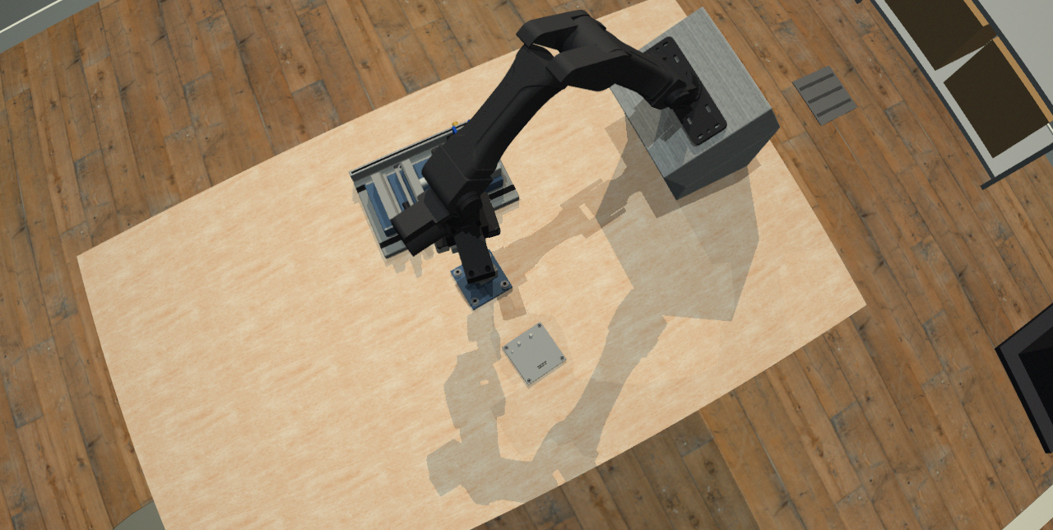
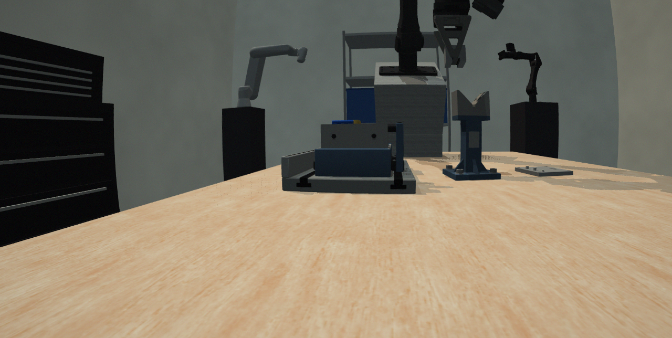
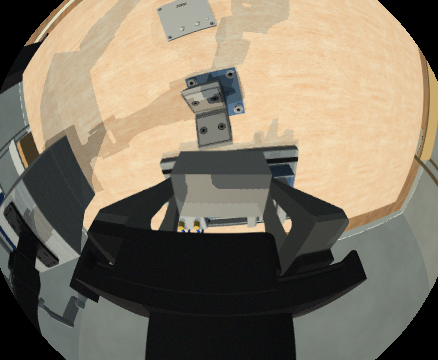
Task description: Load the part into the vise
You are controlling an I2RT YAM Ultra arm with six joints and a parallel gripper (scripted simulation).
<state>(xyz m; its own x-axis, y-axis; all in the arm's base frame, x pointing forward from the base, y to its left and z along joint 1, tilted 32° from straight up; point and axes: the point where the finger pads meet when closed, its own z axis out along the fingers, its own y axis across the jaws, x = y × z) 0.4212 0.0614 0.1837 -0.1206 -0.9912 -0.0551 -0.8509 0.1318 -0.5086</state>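
The fixed jaw lies 180 mm to the right of my hand, 150 mm below it and 100 mm ahead of it. The rest, counted from my hand: part (10 mm below); then work stop rod (140 mm below, 130 mm to the right, 70 mm ahead); then air cylinder (180 mm to the right, 150 mm below, 100 mm behind).
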